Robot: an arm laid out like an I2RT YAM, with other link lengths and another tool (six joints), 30 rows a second.
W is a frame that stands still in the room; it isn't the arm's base.
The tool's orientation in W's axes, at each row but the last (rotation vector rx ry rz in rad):
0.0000 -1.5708 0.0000
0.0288 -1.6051 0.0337
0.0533 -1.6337 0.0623
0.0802 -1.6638 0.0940
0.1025 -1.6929 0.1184
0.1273 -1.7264 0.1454
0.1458 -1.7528 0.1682
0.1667 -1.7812 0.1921
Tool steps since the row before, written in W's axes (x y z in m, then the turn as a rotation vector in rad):
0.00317 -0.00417 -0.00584 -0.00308 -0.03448 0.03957
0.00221 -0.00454 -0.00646 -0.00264 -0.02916 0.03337
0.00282 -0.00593 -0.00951 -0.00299 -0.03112 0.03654
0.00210 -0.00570 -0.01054 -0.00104 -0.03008 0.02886
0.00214 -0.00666 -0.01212 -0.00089 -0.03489 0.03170
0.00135 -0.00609 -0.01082 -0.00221 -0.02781 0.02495
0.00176 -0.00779 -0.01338 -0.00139 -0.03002 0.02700
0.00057 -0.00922 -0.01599 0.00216 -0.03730 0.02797
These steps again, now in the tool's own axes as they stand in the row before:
-0.00584 -0.00417 -0.00317 0.03957 -0.03448 0.00308
-0.00654 -0.00460 -0.00180 0.03337 -0.02916 0.00264
-0.00969 -0.00604 -0.00177 0.03655 -0.03111 0.00293
-0.01071 -0.00575 -0.00046 0.02872 -0.03018 0.00161
-0.01230 -0.00666 0.00031 0.03152 -0.03502 0.00178
-0.01088 -0.00596 0.00142 0.02505 -0.02765 0.00293
-0.01344 -0.00755 0.00228 0.02692 -0.03005 0.00219
-0.01566 -0.00849 0.00488 0.02716 -0.03796 0.00020

